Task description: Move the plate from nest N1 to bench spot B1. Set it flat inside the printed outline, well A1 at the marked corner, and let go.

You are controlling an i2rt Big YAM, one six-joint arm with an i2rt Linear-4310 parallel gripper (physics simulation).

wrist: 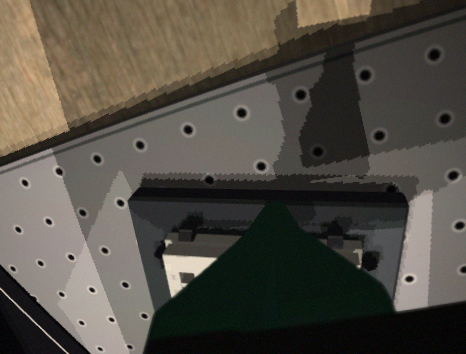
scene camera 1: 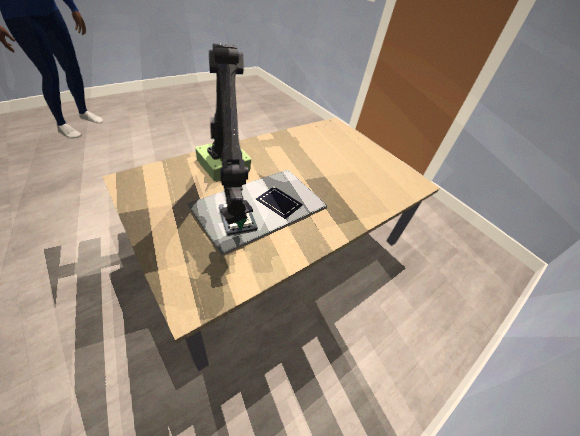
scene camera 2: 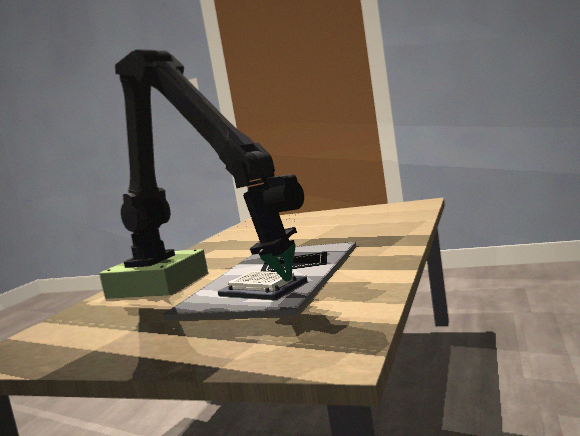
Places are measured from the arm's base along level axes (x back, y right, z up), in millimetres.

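Pixels of known places: gripper, between the fingertips: [wrist: 277, 215] [scene camera 1: 240, 229] [scene camera 2: 288, 280]; arm's base, origin of its link: [scene camera 1: 221, 152] [scene camera 2: 150, 260].
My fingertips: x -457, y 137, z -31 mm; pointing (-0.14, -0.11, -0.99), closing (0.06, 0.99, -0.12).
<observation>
Ahead of a thing's pixels: the offset from my fingertips to its middle. "*": to the spot under its first point. Level surfaces: height alone.
The white well plate {dx +79, dy -28, dz -5 mm} [scene camera 2: 255, 281] [wrist: 184, 266] lies flat in the dark nest N1 {dx +78, dy -28, dz -13 mm} [scene camera 2: 262, 294] [scene camera 1: 250, 227] [wrist: 148, 225] at the near end of the grey perforated board {dx +107, dy -151, dz -30 mm} [scene camera 1: 307, 195] [scene camera 2: 210, 304] [wrist: 214, 140]. My gripper [scene camera 2: 286, 276] [scene camera 1: 241, 223] [wrist: 277, 215] is shut, its green fingers pressed together into one point. The tip rests at the plate's right edge, over the nest, with nothing between the fingers. In the wrist view the fingers hide most of the plate. Bench spot B1 {* dx +82, dy -239, dz -22 mm} [scene camera 1: 280, 201] [scene camera 2: 307, 259], a dark rectangle with a printed outline, lies empty further along the board.
The arm's green base [scene camera 1: 210, 164] [scene camera 2: 154, 277] stands on the wooden table {dz -37 mm} [scene camera 1: 349, 164] [scene camera 2: 331, 346] behind the board. A brown door [scene camera 1: 440, 78] is behind the table. A person [scene camera 1: 78, 73] stands far off at the back left.
</observation>
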